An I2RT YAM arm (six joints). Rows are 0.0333 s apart.
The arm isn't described. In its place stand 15 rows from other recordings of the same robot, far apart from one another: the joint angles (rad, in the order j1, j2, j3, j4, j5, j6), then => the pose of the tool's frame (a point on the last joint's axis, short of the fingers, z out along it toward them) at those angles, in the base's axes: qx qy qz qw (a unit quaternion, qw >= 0); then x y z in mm.
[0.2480 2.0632 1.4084 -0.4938 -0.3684 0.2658] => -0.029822, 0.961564, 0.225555, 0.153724, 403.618, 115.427, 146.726
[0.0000 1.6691 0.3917 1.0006 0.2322 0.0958] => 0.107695, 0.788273, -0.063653, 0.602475, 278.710, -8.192, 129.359
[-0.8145 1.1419 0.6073 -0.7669 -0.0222 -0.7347] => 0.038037, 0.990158, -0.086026, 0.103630, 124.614, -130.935, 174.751
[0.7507 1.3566 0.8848 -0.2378 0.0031 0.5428] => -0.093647, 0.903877, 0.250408, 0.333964, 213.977, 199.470, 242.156
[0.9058 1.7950 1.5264 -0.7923 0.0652 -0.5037] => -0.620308, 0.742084, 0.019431, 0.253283, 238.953, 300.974, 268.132
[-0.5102 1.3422 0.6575 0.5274 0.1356 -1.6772] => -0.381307, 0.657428, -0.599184, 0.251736, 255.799, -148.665, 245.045
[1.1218 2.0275 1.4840 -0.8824 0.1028 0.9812] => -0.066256, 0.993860, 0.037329, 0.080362, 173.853, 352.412, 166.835
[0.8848 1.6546 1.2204 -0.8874 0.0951 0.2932] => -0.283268, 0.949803, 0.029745, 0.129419, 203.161, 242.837, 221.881
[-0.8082 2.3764 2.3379 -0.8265 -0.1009 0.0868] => 0.389818, 0.852440, -0.077548, 0.339668, 367.688, -379.659, 263.615
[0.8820 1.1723 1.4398 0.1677 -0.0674 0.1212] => -0.225935, 0.488504, 0.421038, 0.730099, 148.975, 184.719, 525.612
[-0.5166 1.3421 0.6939 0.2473 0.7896 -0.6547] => 0.158767, 0.782423, -0.548958, 0.247493, 233.490, -161.708, 231.879
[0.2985 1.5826 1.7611 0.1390 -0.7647 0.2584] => -0.313059, 0.537919, 0.416935, 0.662422, 325.625, 125.980, 511.151
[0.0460 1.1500 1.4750 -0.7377 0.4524 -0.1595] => 0.038421, 0.823949, -0.217661, 0.521782, 222.771, -5.323, 447.038
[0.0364 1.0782 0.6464 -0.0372 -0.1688 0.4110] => 0.114738, 0.842390, 0.185747, 0.492659, 239.709, 14.714, 248.763
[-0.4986 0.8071 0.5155 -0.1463 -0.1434 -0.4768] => -0.029268, 0.842013, -0.197418, 0.501182, 167.765, -85.553, 244.899
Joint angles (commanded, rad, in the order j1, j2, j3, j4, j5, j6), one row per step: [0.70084, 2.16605, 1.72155, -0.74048, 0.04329, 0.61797]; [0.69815, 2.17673, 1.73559, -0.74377, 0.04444, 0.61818]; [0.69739, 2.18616, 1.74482, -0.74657, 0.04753, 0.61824]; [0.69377, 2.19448, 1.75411, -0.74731, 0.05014, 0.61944]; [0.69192, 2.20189, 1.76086, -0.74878, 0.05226, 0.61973]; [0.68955, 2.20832, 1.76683, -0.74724, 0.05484, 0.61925]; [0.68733, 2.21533, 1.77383, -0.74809, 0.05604, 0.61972]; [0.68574, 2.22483, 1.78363, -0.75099, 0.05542, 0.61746]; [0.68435, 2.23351, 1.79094, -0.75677, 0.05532, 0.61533]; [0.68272, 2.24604, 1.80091, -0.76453, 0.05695, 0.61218]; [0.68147, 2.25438, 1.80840, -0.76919, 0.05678, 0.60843]
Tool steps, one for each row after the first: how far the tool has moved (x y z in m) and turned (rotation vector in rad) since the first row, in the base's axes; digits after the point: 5 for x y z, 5 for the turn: [0.00273, 0.00064, -0.00076, -0.00070, -0.00070, -0.00332]; [0.00435, 0.00139, -0.00235, -0.00481, -0.00023, -0.00529]; [0.00690, 0.00122, -0.00338, -0.00614, -0.00171, -0.01100]; [0.00851, 0.00136, -0.00477, -0.00892, -0.00127, -0.01391]; [0.01039, 0.00136, -0.00584, -0.01022, -0.00372, -0.01680]; [0.01215, 0.00141, -0.00698, -0.01148, -0.00367, -0.01990]; [0.01396, 0.00196, -0.00853, -0.01343, -0.00175, -0.01915]; [0.01515, 0.00210, -0.01056, -0.01861, 0.00339, -0.01849]; [0.01676, 0.00235, -0.01365, -0.02735, 0.00977, -0.01772]; [0.01798, 0.00259, -0.01545, -0.03190, 0.01341, -0.01537]
